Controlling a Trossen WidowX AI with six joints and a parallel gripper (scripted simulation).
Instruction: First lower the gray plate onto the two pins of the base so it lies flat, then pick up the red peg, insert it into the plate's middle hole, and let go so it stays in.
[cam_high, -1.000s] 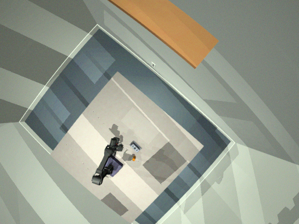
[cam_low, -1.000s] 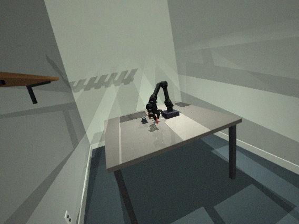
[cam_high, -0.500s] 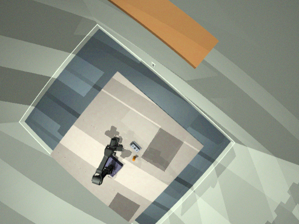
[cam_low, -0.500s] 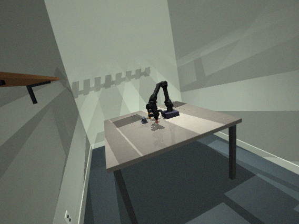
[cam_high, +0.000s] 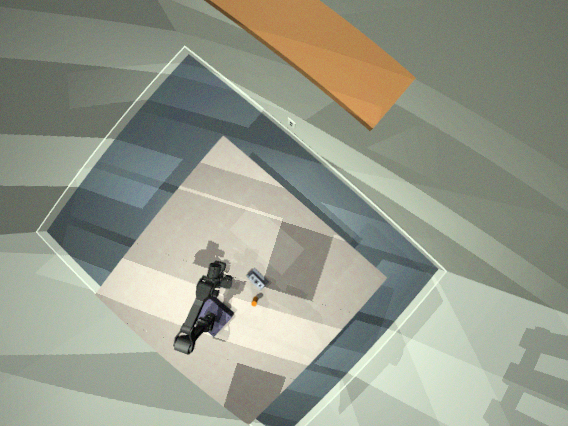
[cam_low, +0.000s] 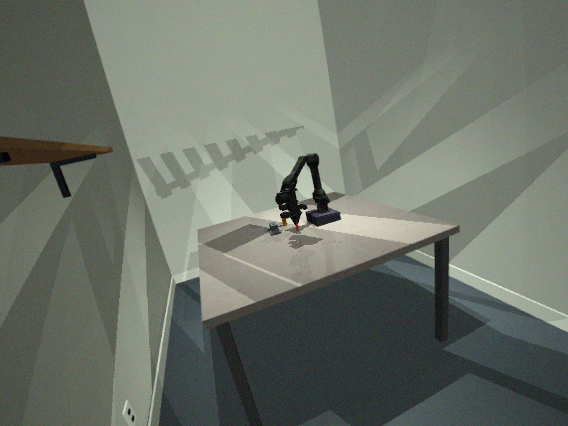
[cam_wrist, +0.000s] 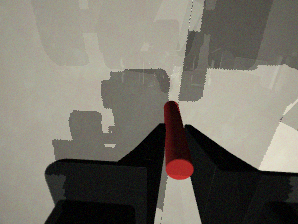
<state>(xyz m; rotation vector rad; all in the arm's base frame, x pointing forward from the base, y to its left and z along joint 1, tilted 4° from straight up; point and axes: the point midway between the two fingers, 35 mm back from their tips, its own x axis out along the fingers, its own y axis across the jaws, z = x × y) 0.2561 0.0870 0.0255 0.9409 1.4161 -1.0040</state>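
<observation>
Now: the gray plate 80 mm ahead of my gripper tip, 190 mm to the right of it and 20 mm below it. Round my gripper tip: red peg (right at my gripper tip); orange object (30 mm behind, 250 mm to the right, 30 mm below).
</observation>
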